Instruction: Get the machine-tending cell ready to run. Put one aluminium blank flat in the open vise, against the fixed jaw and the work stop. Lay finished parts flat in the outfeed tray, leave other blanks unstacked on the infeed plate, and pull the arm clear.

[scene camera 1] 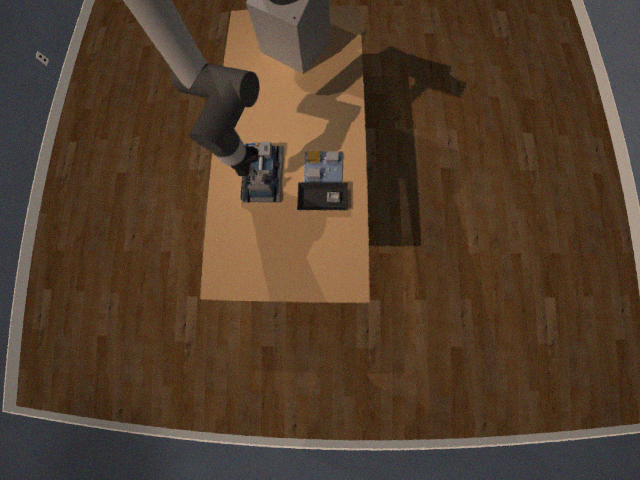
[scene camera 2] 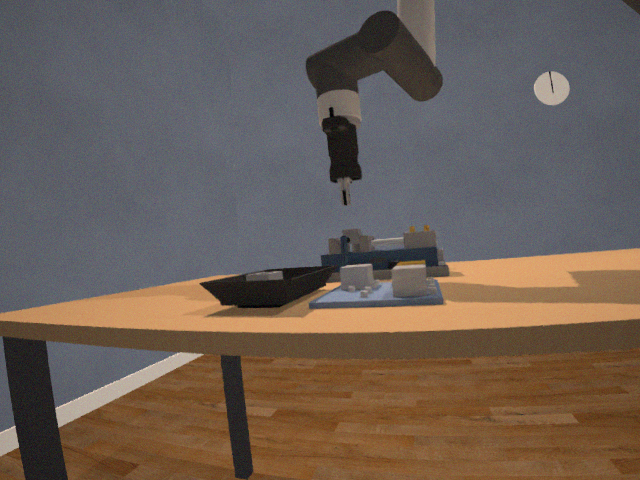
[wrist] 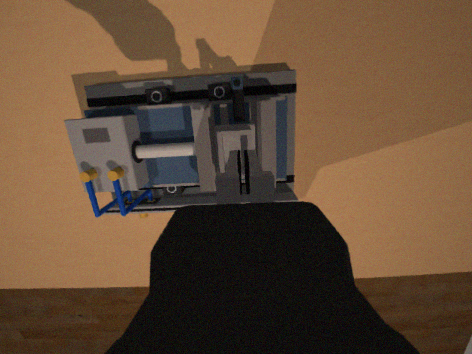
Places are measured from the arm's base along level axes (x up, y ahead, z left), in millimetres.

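Pixels of known places: gripper, between the fingertips: (scene camera 1: 254,174) (scene camera 2: 346,205) (wrist: 242,164).
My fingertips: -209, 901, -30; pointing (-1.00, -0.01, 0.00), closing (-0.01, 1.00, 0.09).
For each thing: its top centre in the pictures, then the offset to it from my fingertips, as dx, dy, dz. Level surfaces: height alone.
- vise, centre of its top: (wrist: 180,157) (scene camera 2: 378,233) (scene camera 1: 258,166) -75, -71, -15
- grey part, centre of its top: (wrist: 235,155) (scene camera 2: 351,229) (scene camera 1: 256,177) -59, -7, -7
- work stop, centre of its top: (wrist: 238,105) -78, -6, +44
- pocketed part, centre of its top: (scene camera 2: 264,273) (scene camera 1: 333,195) -128, +21, +355
- infeed plate, centre of its top: (scene camera 2: 382,289) (scene camera 1: 323,166) -166, -139, +285
- yellow-topped piece, centre of its top: (scene camera 2: 411,262) (scene camera 1: 314,155) -130, -179, +235
- vise's cylinder block, centre of its top: (wrist: 101,156) (scene camera 2: 419,231) (scene camera 1: 261,148) -78, -166, -20
- table, height of its surface: dx -174
My gripper (scene camera 2: 345,198) (wrist: 242,164) is shut, its fingers almost together with no part seen between them. It hangs above the vise (scene camera 1: 260,194) (scene camera 2: 385,258) (wrist: 167,172). A grey part (scene camera 2: 351,233) (wrist: 224,145) with a raised rim sits between the moving jaw (wrist: 202,145) and the fixed jaw (wrist: 268,130); the fingers partly cover it in the wrist view. The work stop (wrist: 238,102) reaches in near its far end; contact is unclear. A pocketed part (scene camera 1: 333,196) (scene camera 2: 264,275) lies in the outfeed tray (scene camera 1: 305,207) (scene camera 2: 253,295). Two silver blanks (scene camera 1: 332,156) (scene camera 1: 313,172) sit apart on the infeed plate (scene camera 1: 323,178) (scene camera 2: 377,304).
A yellow-topped piece (scene camera 1: 313,156) (scene camera 2: 411,262) is on the infeed plate, beside a silver blank. Small light studs stand there too. Blue hoses (wrist: 120,197) with yellow fittings rise from the vise's cylinder block (wrist: 102,145). The arm's pedestal (scene camera 1: 292,38) stands on the table (scene camera 1: 232,268) at the back.
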